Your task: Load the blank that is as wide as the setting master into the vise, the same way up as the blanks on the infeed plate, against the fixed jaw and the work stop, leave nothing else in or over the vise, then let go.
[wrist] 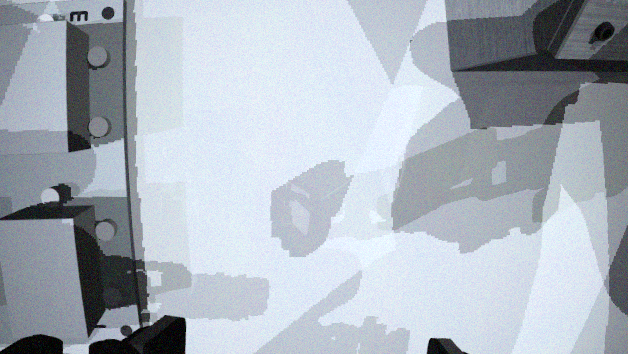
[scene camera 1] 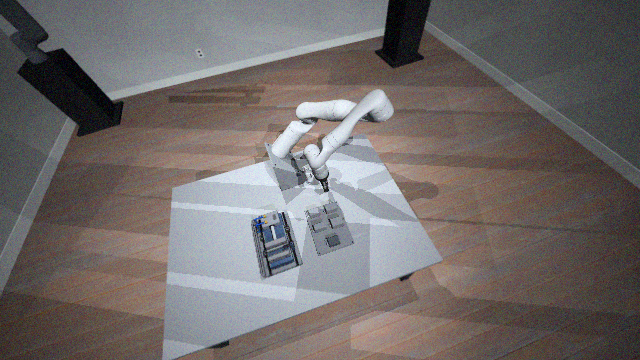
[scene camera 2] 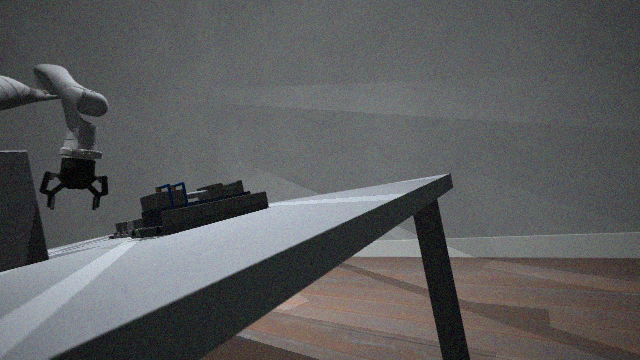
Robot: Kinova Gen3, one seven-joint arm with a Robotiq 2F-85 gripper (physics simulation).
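Seen in the pictures: gripper, fingertip midpoint: [scene camera 1: 325, 182] [scene camera 2: 73, 209]; arm's base, origin of the base link: [scene camera 1: 278, 152].
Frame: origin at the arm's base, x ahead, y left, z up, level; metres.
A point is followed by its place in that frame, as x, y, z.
My gripper [scene camera 1: 326, 190] {0.252, 0.175, -0.071} [scene camera 2: 73, 206] {0.252, 0.175, -0.071} [wrist: 305, 345] {0.252, 0.175, -0.071} is open and empty, high above the table near the infeed plate's edge. The grey infeed plate [scene camera 1: 341, 241] {0.553, 0.130, -0.171} [wrist: 112, 107] {0.327, 0.076, -0.171} carries several light grey blanks, including one blank [scene camera 1: 336, 220] {0.454, 0.149, -0.135} in scene camera 1. In the wrist view an upper blank [wrist: 32, 85] {0.355, 0.064, -0.135} and a lower blank [wrist: 42, 280] {0.366, 0.154, -0.135} stand beside round pins. A darker block [scene camera 1: 332, 241] {0.544, 0.086, -0.146}, perhaps the setting master, sits apart on the plate. The vise [scene camera 1: 264, 267] {0.532, -0.259, -0.141} [scene camera 2: 215, 212] {0.390, -0.266, -0.157} stands beside the plate, with blue and grey parts; its fixed jaw and work stop cannot be told apart.
Blue loops with yellow parts [scene camera 1: 260, 220] [scene camera 2: 172, 195] {0.327, -0.207, -0.096} rise at one end of the vise. A light bar [scene camera 1: 273, 233] {0.408, -0.168, -0.095} lies within its outline. The robot's grey base [scene camera 1: 290, 172] {0.131, 0.022, -0.042} [wrist: 520, 100] stands at the back of the table [scene camera 1: 215, 310] {0.614, -0.521, -0.179} [scene camera 2: 225, 260] {0.097, -0.666, -0.179}.
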